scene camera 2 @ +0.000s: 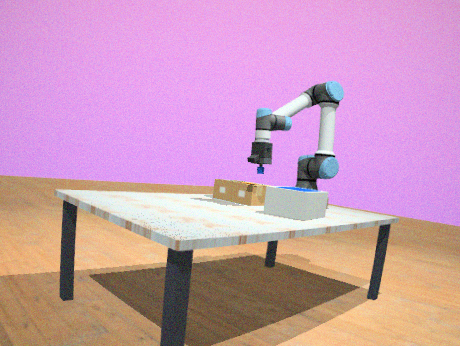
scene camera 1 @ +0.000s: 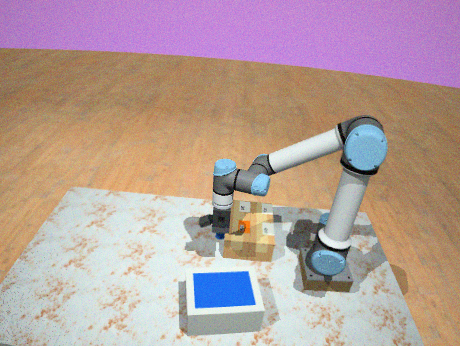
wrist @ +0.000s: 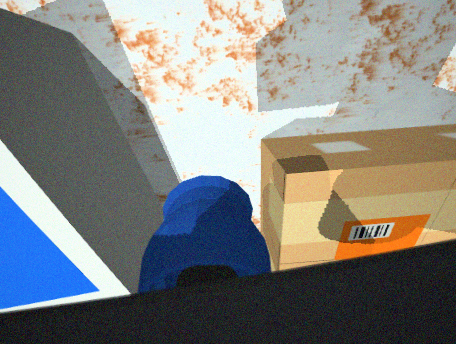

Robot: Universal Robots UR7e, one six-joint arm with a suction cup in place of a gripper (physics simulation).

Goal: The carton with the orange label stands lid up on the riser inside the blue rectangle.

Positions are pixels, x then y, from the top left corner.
Labels:
riser: scene camera 2; scene camera 1; wrist 85, 211
same spot on riser: point(scene camera 1: 222, 298) = point(scene camera 2: 307, 190)

